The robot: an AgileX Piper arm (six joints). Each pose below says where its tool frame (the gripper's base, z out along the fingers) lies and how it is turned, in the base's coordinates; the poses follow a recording.
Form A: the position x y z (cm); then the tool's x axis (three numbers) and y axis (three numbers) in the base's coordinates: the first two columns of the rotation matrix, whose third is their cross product.
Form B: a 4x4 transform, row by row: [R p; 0 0 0 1], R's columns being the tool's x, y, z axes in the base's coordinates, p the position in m. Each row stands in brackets. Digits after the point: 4 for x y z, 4 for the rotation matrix.
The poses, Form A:
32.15, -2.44, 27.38, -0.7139, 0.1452, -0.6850, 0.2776, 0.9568, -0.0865
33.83, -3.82, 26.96, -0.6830, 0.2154, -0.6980, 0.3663, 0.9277, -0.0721
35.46, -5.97, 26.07, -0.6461, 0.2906, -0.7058, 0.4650, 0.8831, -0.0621
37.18, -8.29, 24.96, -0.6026, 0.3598, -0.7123, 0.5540, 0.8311, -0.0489
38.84, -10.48, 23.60, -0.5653, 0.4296, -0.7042, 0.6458, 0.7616, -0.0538
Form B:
[[-0.7139, 0.2776, 0.6428, 0.3215], [0.1452, 0.9568, -0.2519, -0.0244], [-0.6850, -0.0865, -0.7234, 0.2738], [0, 0, 0, 1]]
[[-0.6830, 0.3663, 0.6320, 0.3383], [0.2154, 0.9277, -0.3049, -0.0382], [-0.6980, -0.0721, -0.7125, 0.2696], [0, 0, 0, 1]]
[[-0.6461, 0.4650, 0.6052, 0.3546], [0.2906, 0.8831, -0.3683, -0.0597], [-0.7058, -0.0621, -0.7057, 0.2607], [0, 0, 0, 1]]
[[-0.6026, 0.5540, 0.5744, 0.3718], [0.3598, 0.8311, -0.4241, -0.0829], [-0.7123, -0.0489, -0.7002, 0.2496], [0, 0, 0, 1]]
[[-0.5653, 0.6458, 0.5132, 0.3884], [0.4296, 0.7616, -0.4852, -0.1048], [-0.7042, -0.0538, -0.7080, 0.2360], [0, 0, 0, 1]]

